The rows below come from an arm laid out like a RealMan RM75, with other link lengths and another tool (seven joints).
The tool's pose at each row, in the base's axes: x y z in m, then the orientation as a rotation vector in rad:
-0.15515 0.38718 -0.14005 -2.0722 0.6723 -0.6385
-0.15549 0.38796 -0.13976 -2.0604 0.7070 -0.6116
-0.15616 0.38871 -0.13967 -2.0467 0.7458 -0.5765
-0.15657 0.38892 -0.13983 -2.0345 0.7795 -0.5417
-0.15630 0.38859 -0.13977 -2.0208 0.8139 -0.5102
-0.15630 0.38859 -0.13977 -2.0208 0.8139 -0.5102
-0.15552 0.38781 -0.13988 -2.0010 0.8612 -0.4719
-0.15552 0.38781 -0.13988 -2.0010 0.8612 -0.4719
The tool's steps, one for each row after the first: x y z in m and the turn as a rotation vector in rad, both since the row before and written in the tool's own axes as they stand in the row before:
-0.00070 -0.00055 0.00007 -0.0043 -0.0052 0.0360
-0.00097 -0.00026 -0.00006 -0.0054 -0.0092 0.0423
-0.00046 0.00016 -0.00006 -0.0055 -0.0108 0.0385
0.00043 0.00000 -0.00005 -0.0047 -0.0080 0.0382
0.00000 0.00000 0.00000 0.0000 0.0000 0.0000
0.00110 0.00013 0.00009 -0.0060 -0.0072 0.0509
0.00000 0.00000 0.00000 0.0000 0.0000 0.0000

